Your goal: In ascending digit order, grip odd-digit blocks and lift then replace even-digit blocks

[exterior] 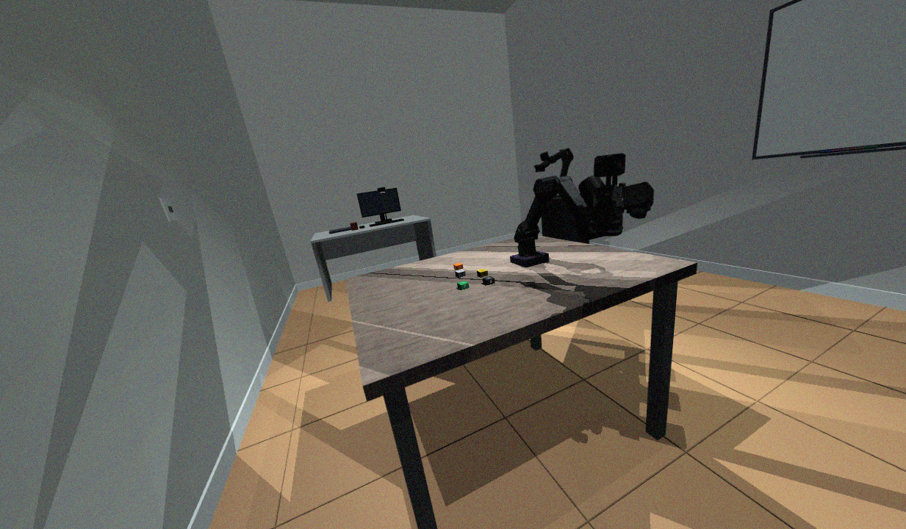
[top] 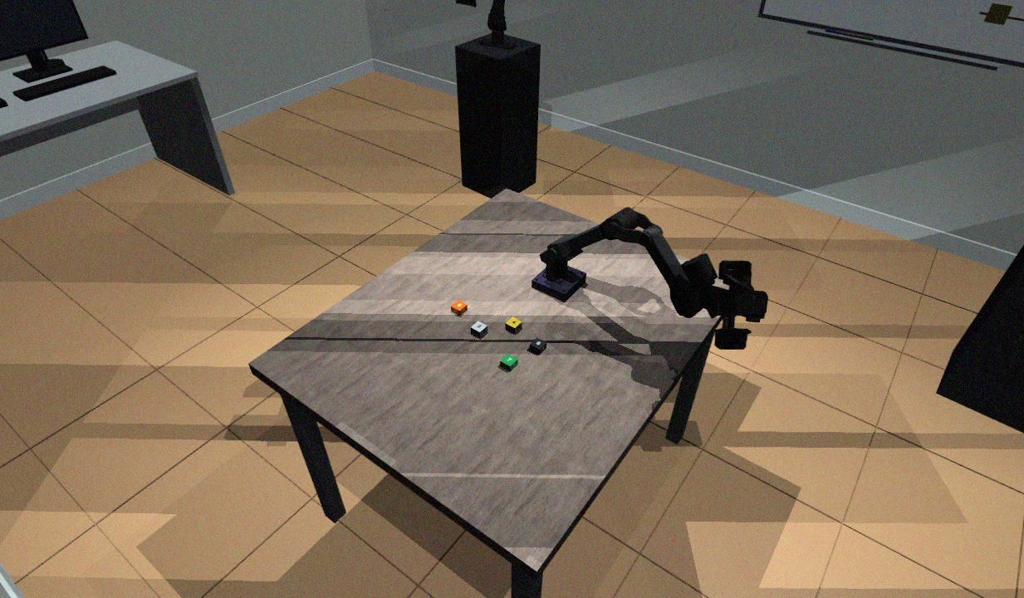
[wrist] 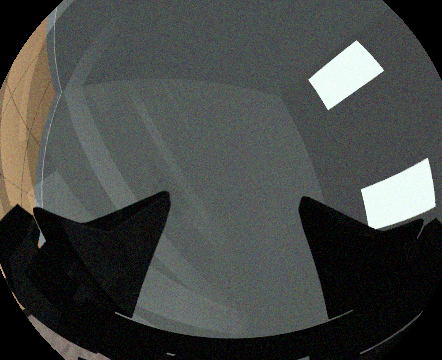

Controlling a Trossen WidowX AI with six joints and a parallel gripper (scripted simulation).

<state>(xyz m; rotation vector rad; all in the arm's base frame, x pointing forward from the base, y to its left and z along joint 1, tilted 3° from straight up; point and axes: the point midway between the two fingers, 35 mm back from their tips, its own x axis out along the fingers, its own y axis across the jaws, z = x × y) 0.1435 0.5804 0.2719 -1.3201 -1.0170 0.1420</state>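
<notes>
The white block is 62 cm to the right of my gripper tip, 33 cm below it and 13 cm ahead of it. The rest, counted from my gripper tip: black block: 46 cm to the right, 33 cm below, 8 cm ahead; green block: 48 cm to the right, 33 cm below, 17 cm ahead; yellow block: 56 cm to the right, 33 cm below, 6 cm ahead.
</notes>
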